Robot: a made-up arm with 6 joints.
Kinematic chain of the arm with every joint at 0, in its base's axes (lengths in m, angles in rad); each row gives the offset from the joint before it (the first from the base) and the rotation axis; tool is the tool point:
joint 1: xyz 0 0 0.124 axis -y
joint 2: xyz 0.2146 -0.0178 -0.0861 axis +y
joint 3: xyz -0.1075 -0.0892 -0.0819 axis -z
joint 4: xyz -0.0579 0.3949 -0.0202 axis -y
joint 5: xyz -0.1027 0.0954 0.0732 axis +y
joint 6: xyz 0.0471 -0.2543 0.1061 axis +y
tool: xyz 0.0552 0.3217 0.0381
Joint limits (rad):
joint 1: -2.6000..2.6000
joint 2: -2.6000..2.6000
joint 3: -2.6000..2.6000
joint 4: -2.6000..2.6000
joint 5: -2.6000..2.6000
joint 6: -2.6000..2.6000
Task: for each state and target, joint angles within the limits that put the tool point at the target. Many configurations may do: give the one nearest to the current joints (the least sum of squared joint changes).
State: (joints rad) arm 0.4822 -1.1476 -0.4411 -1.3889 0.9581 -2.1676
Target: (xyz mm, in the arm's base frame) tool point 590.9 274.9 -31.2
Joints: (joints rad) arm 1.1396 -1.2395 -0.9800 -1.3115 1.0735 -2.2207
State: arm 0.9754 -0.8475 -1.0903 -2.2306 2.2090 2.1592
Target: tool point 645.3 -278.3 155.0
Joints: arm 1.7881 -1.0027 -1.8863 -2.1260 2.1585 2.1228
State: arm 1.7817 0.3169 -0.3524 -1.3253 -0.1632 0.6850
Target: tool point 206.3 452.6 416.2
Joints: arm 1.7124 -0.0988 -0.0135 -1.9420 -0.2145 0.4530
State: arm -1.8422 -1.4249 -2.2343 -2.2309 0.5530 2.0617
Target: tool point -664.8 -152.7 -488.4
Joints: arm -1.7699 -2.2021 -1.7028 -2.4934 0.3027 2.0256
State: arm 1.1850 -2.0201 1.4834 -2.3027 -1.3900 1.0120
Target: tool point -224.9 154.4 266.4
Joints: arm 0.9599 -2.2155 0.7933 -2.0196 -1.4934 1.0907
